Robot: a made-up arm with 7 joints.
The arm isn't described. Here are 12 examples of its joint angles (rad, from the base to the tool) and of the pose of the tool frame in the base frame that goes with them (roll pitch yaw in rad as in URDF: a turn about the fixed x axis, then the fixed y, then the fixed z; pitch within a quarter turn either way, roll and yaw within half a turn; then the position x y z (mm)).
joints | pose
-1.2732 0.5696 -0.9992 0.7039 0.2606 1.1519 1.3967 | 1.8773 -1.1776 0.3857 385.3 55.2 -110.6
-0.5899 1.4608 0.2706 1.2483 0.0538 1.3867 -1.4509 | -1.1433 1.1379 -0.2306 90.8 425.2 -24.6
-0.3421 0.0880 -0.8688 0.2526 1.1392 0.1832 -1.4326 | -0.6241 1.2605 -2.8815 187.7 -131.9 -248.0
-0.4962 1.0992 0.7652 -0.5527 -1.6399 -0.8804 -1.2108 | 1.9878 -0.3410 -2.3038 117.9 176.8 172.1
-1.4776 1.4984 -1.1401 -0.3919 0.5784 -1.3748 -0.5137 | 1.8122 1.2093 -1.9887 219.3 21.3 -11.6
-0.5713 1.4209 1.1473 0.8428 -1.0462 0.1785 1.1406 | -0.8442 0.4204 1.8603 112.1 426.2 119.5
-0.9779 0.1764 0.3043 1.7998 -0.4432 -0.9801 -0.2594 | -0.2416 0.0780 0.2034 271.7 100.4 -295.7
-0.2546 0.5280 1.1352 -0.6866 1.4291 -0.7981 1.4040 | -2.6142 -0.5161 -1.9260 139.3 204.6 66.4
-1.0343 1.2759 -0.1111 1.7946 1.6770 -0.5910 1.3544 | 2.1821 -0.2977 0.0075 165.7 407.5 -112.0
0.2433 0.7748 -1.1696 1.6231 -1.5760 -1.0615 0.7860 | 1.1248 -0.2626 1.1576 -97.8 347.5 -242.2
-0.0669 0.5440 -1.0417 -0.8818 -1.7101 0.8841 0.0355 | -1.3448 -0.1948 -2.0800 32.9 -98.3 -86.7
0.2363 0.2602 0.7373 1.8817 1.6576 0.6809 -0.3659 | -2.5638 0.1172 2.9326 -252.5 135.7 -302.8
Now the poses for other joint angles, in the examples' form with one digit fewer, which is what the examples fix.
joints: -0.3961 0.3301 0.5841 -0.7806 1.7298 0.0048 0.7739
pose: -2.291 -1.168 -1.789 184 148 65
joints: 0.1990 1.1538 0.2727 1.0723 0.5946 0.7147 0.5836
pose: 2.380 -0.467 1.438 3 441 -132
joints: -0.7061 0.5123 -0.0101 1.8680 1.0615 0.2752 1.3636
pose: 2.168 -0.209 0.550 123 255 -337
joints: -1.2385 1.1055 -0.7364 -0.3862 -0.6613 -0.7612 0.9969
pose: -0.455 -1.232 0.035 232 -36 72
